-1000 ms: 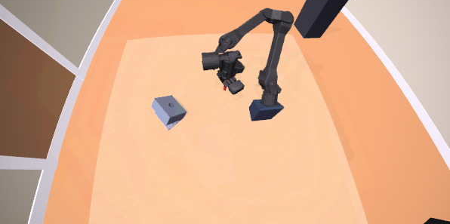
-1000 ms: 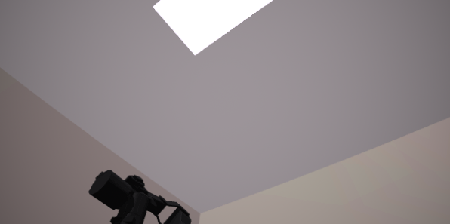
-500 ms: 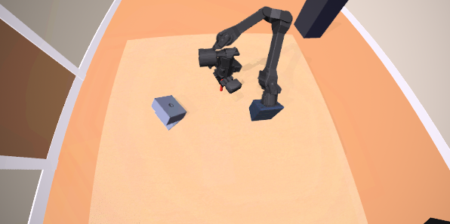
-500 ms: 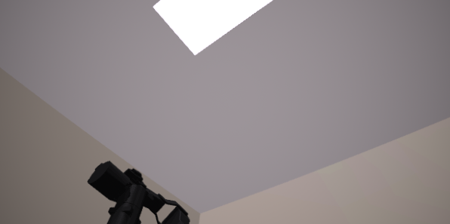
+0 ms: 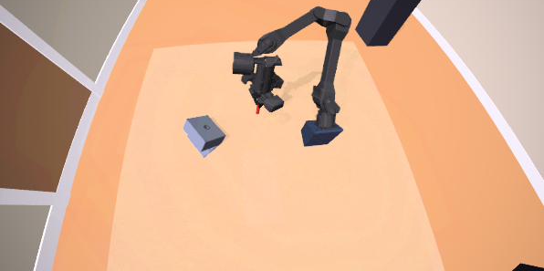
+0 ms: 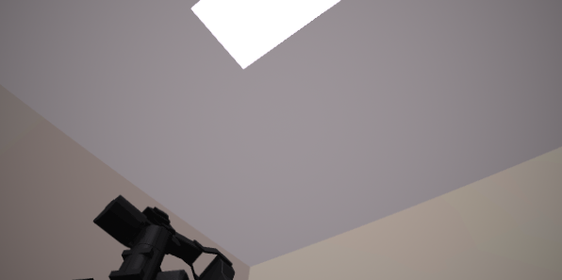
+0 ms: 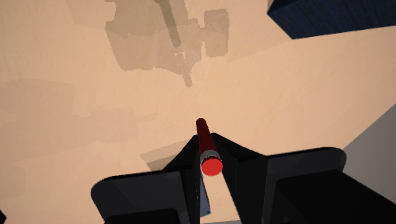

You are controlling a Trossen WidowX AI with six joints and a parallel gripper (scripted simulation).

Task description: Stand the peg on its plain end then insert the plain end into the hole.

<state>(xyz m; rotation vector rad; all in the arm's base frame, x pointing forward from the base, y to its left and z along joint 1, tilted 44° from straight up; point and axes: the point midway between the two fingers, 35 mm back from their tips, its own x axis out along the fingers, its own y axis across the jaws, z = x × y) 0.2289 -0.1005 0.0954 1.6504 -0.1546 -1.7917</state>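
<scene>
Right now my gripper tip is 23 cm short of the grey-blue sloped panel, 7 cm above it and 4 cm to the right of it. From my gripper tip the other things lie so: red peg 2 cm above.
</scene>
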